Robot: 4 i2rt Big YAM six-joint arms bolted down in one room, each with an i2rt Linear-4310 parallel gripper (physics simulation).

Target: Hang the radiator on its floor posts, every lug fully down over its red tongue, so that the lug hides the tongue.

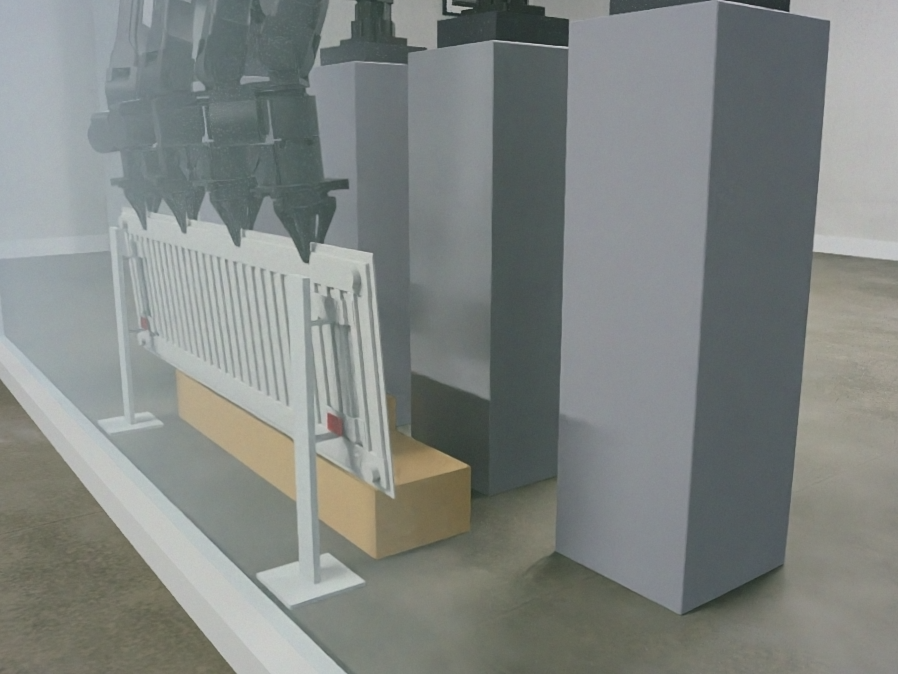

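Note:
The white slatted radiator (206, 244) hangs upright, slightly tilted, behind the near floor post (307, 449) and the far floor post (124, 340). Four grippers stand in a row along its top edge, fingertips together on it: the leftmost (145, 223), the second from left (186, 228), the third (237, 240) and the rightmost (307, 256). All four look shut on the radiator. A lower red tongue (334, 422) shows at the near post, and another lower red tongue (144, 322) at the far post. No red shows at the upper lugs; their seating is partly hidden.
A long tan block (424, 500) lies on the floor behind the posts, under and behind the radiator. Tall grey pedestals (631, 290) (449, 217) (380, 181) stand behind and to the right. A white rail (145, 551) runs along the floor at the left, with a hazy clear panel above it.

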